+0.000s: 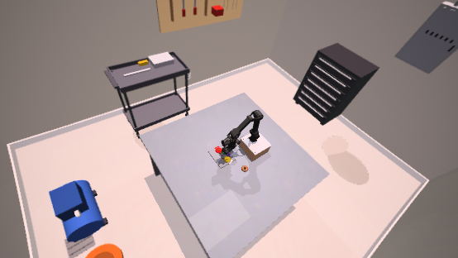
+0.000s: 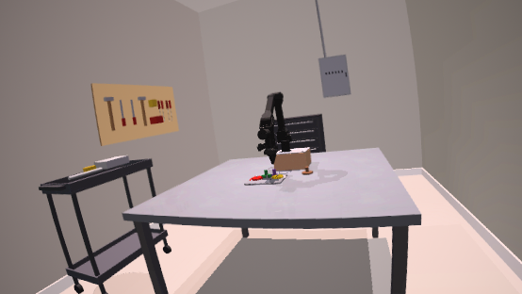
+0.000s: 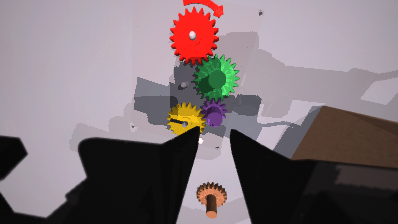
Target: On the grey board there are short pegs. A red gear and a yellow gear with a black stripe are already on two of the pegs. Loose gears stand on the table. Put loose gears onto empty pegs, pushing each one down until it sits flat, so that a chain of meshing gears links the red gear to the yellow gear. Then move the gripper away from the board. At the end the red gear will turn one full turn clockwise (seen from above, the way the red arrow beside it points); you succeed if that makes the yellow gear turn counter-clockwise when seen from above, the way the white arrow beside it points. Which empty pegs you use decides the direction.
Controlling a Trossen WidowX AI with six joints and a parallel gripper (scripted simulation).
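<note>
The purple gear lies 6 cm below my gripper tip. Also, from my gripper tip: red gear: 9 cm to the right, 7 cm below, 6 cm ahead; then yellow gear: 7 cm below, 4 cm ahead, 3 cm to the left; then green gear: 6 cm below, 5 cm to the right, 1 cm ahead.
</note>
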